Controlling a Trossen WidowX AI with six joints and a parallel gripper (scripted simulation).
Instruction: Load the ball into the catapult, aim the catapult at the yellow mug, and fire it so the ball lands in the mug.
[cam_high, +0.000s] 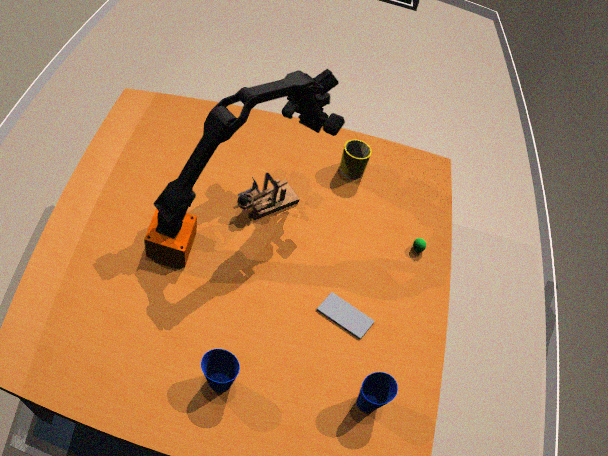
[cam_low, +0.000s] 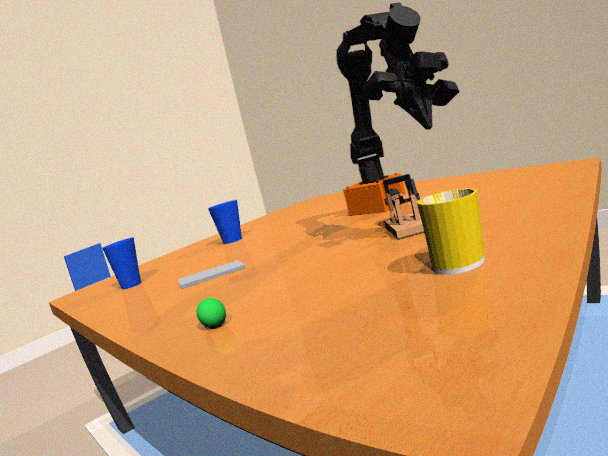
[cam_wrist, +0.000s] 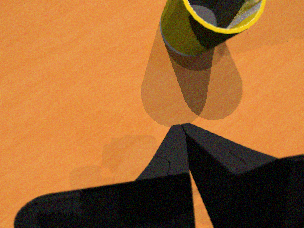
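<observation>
My gripper tip is 230 mm to the left of the small black ball, 140 mm past it and 130 mm above it. From my gripper tip the other things lie so: green ball (400 mm ahead, 170 mm below, 150 mm to the right); wooden catapult (180 mm to the right, 140 mm below, 110 mm behind); yellow mug (170 mm below, 130 mm ahead, 80 mm to the left).
</observation>
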